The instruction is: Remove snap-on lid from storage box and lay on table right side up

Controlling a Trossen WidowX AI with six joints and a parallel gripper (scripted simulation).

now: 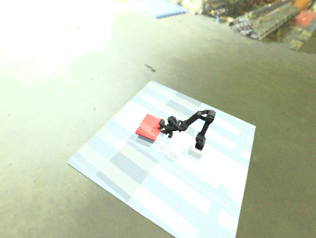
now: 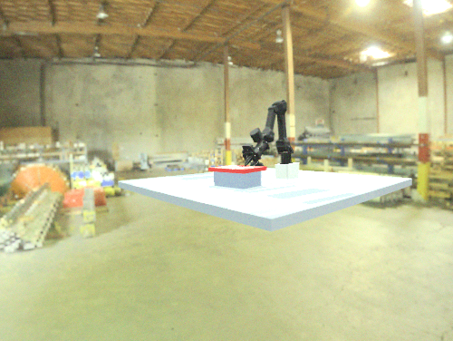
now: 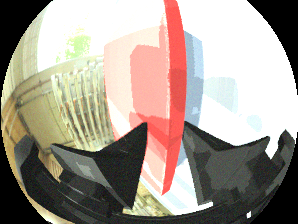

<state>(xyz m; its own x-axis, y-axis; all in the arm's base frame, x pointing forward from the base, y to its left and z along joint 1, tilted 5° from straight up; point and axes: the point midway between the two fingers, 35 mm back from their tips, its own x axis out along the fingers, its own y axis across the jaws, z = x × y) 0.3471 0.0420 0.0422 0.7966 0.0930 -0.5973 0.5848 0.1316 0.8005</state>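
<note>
Right now the red lid is 70 mm ahead of my gripper tip, 10 mm to the left of it and 10 mm above it. Round my gripper tip: storage box 80 mm ahead, 10 mm to the left, 40 mm below.
</note>
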